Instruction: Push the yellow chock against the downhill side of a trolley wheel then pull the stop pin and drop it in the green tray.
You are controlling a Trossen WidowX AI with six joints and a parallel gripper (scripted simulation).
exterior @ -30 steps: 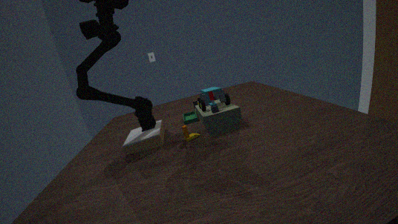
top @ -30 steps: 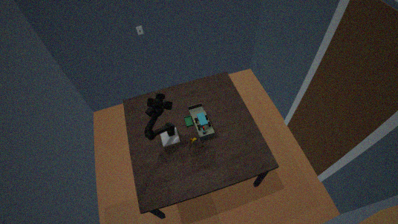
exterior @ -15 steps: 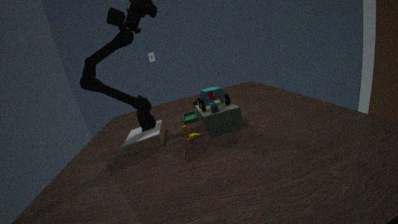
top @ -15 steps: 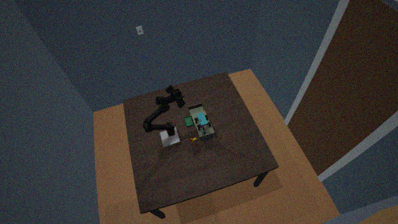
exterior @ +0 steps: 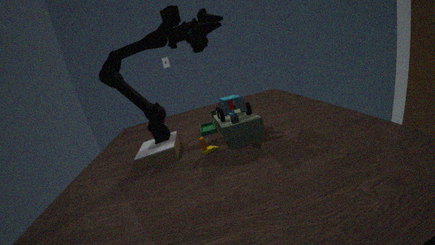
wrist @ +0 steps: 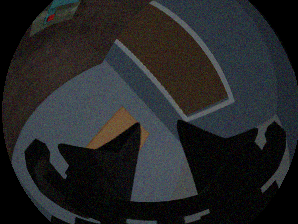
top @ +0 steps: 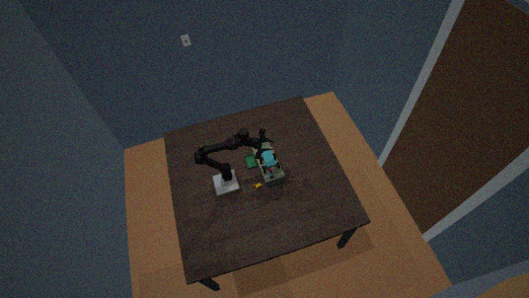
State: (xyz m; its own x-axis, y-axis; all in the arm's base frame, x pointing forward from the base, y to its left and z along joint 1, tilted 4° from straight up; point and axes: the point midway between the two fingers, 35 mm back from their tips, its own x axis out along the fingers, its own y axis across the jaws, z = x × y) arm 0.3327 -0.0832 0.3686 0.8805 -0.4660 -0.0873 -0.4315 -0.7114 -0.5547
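The yellow chock lies 15 cm behind my gripper tip, 1 cm to the right of it and 42 cm below it. The rest, counted from my gripper tip: grey-green ramp block: 1 cm behind, 11 cm to the left, 39 cm below; trolley: 1 cm behind, 10 cm to the left, 33 cm below; red-headed stop pin: 3 cm behind, 31 cm below.
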